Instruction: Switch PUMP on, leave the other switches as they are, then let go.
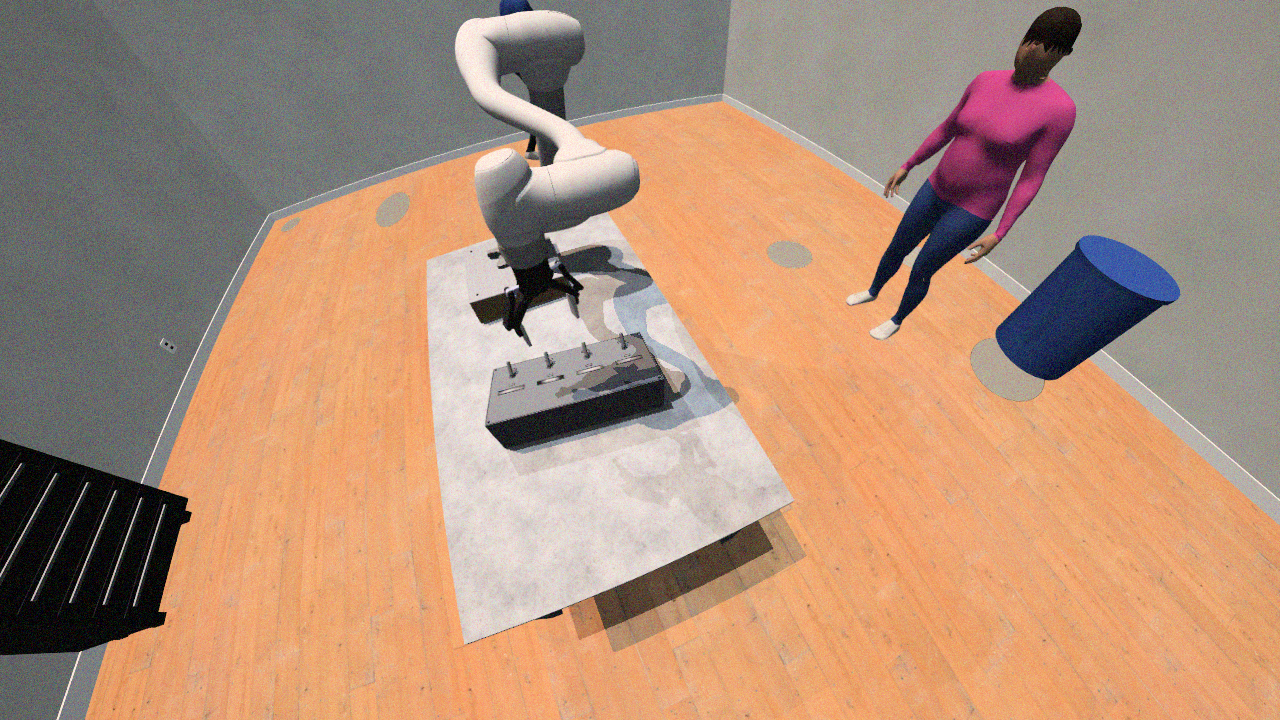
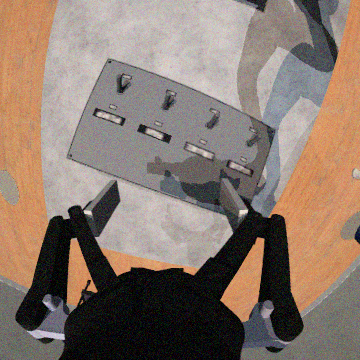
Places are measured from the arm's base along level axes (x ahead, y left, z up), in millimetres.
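Pixels of known places: gripper, fingertip midpoint: (image 1: 552, 328) (image 2: 168, 189).
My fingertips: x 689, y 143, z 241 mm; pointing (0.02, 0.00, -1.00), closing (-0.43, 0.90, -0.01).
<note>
Ahead of a thing's pixels: the offset from my fingertips to its top centre. "pt": to the spot under its first point. Level surfaces: height alone.
A grey switch box (image 1: 581, 414) (image 2: 97, 142) sits on the table. Four upright toggle levers stand in a row on its top: an end lever {pt dx -86, dy -177, dz -227 mm} (image 1: 512, 368) (image 2: 123, 83), two middle levers (image 1: 549, 360) (image 1: 587, 350) (image 2: 169, 100) (image 2: 213, 118) and another end lever {dx -107, dy +176, dz -211 mm} (image 1: 622, 341) (image 2: 253, 136). Beside each is a label plate; the lettering is too blurred to read, so I cannot tell which is PUMP or how each lever is set. My gripper (image 1: 547, 320) (image 2: 168, 189) is open and empty, above the table beside the box, apart from the levers.
A second box (image 1: 483, 279) stands farther back on the pale table {dz -337 mm} (image 1: 554, 528), partly behind the arm. A person in a pink top (image 1: 1006, 134) and a blue barrel (image 1: 1078, 308) stand on the right. A black slatted structure (image 1: 170, 559) is at the left. Shadows cross the switch box.
</note>
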